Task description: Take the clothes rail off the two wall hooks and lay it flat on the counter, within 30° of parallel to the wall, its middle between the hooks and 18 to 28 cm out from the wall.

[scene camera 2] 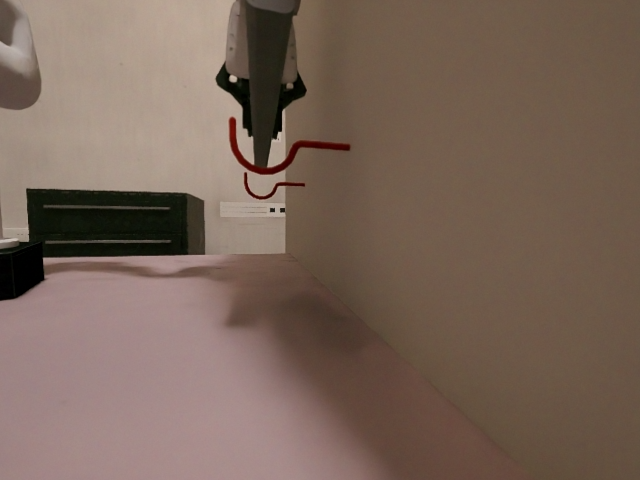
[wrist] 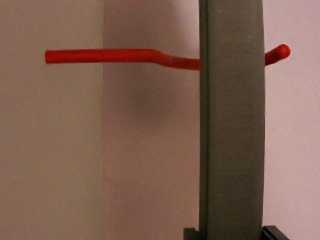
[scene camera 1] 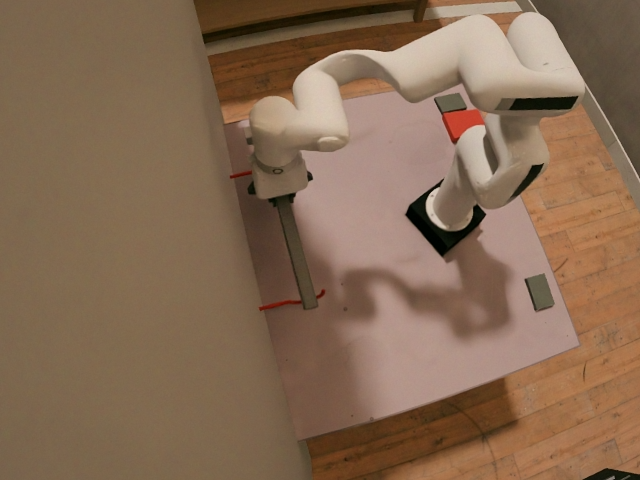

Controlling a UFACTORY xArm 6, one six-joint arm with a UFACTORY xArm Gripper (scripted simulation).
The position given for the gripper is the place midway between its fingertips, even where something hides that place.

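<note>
The gripper (scene camera 2: pixel 262 135) is visible in the scene. Scene camera 1 shows a grey clothes rail (scene camera 1: pixel 309 301), and the wrist view has the rail (wrist: pixel 231 47) too. A red block (scene camera 1: pixel 456 123) can be seen as well, though in scene camera 2 the block is out of frame, and in the wrist view it is also out of frame.
</note>
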